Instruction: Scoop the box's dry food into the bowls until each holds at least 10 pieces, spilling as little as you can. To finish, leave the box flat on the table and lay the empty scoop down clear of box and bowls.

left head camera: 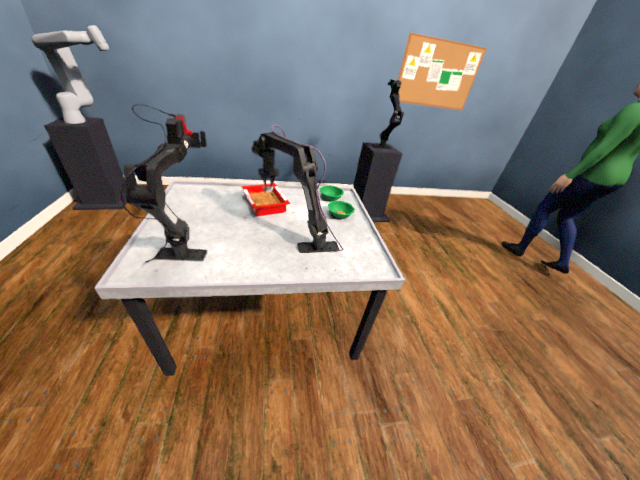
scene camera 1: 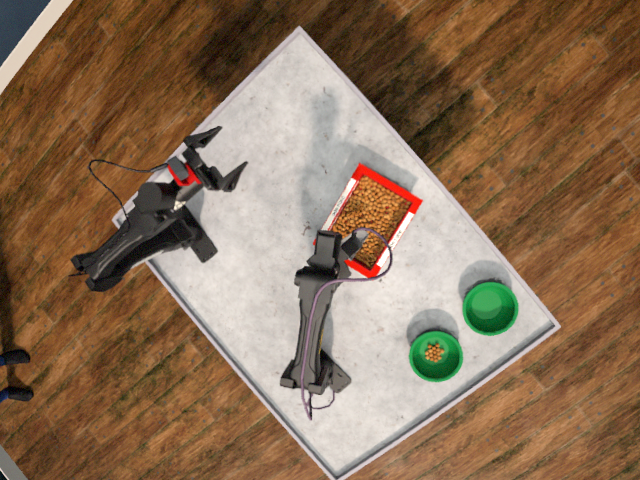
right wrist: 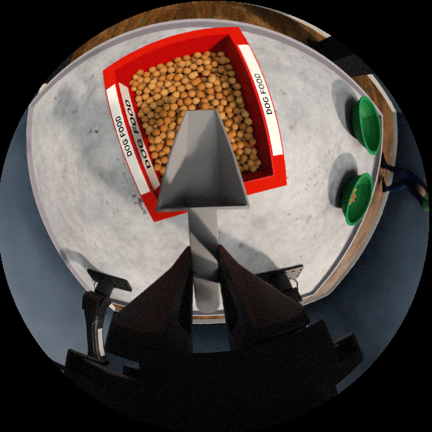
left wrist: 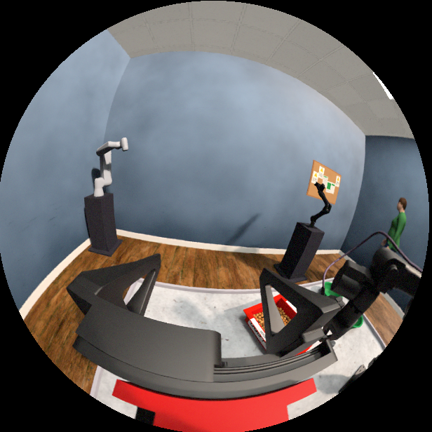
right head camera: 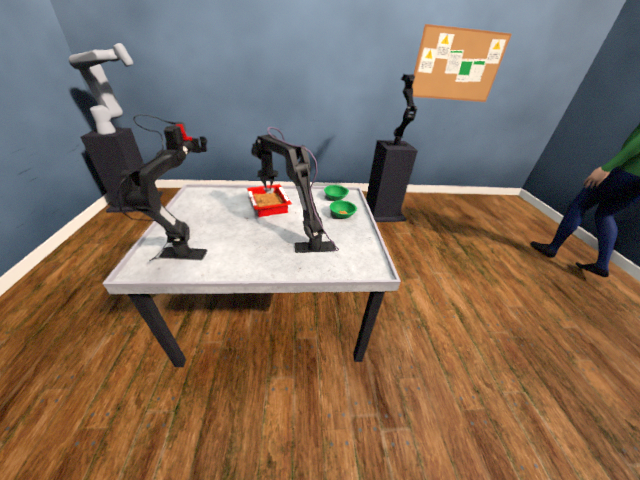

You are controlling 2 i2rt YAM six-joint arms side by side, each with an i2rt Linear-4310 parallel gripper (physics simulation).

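Places are measured from the left arm's base along level axes (x ahead, y left, z up), in metres.
Pixels of known places: left gripper, fingertip midpoint: (left head camera: pixel 194 133) (scene camera 1: pixel 234 143) (right head camera: pixel 196 139); right gripper, fingertip midpoint: (left head camera: pixel 268 189) (right head camera: pixel 268 190); left arm's base, link origin: (left head camera: pixel 182 255) (scene camera 1: pixel 194 233) (right head camera: pixel 184 254); right arm's base, link origin: (left head camera: pixel 318 247) (scene camera 1: pixel 324 365) (right head camera: pixel 315 247).
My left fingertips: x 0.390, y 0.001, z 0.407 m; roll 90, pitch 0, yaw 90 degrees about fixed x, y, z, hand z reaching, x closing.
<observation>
For each thing: its top centre in the pictures, then the offset to it from my left fingertips. Level surfaces: height alone.
- red box, top centre: (scene camera 1: pixel 366 222) (left head camera: pixel 265 194) (right head camera: pixel 268 195) 0.311 m right, 0.098 m ahead, 0.344 m down
- table with dry food, top centre: (scene camera 1: pixel 376 205) 0.288 m right, 0.147 m ahead, 0.392 m down
- table, surface height: 0.407 m down
The red box (scene camera 1: pixel 390 183) (right wrist: pixel 279 172) (left head camera: pixel 270 210) stands on the table with dry food (scene camera 1: pixel 377 206) (right wrist: pixel 190 80) inside. My right gripper (right wrist: pixel 204 250) (left head camera: pixel 268 181) is shut on the grey scoop's handle; the scoop (right wrist: pixel 202 160) has its blade over the food, and no pieces show in it. Whether its tip touches the food is unclear. One green bowl (scene camera 1: pixel 435 372) (right wrist: pixel 361 200) holds a small cluster of several pieces. The other green bowl (scene camera 1: pixel 490 308) (right wrist: pixel 366 125) shows no food. My left gripper (left wrist: pixel 211 268) (scene camera 1: pixel 233 146) is open and empty, raised away from the box.
The table (scene camera 1: pixel 289 77) has a raised rim. The bowls stand near the table's right edge in the left head camera. The right arm (scene camera 1: pixel 315 310) reaches over the box's near end, its cable looping above the box. Two pedestals (left head camera: pixel 85 160) (left head camera: pixel 377 175) stand beyond the table.
</observation>
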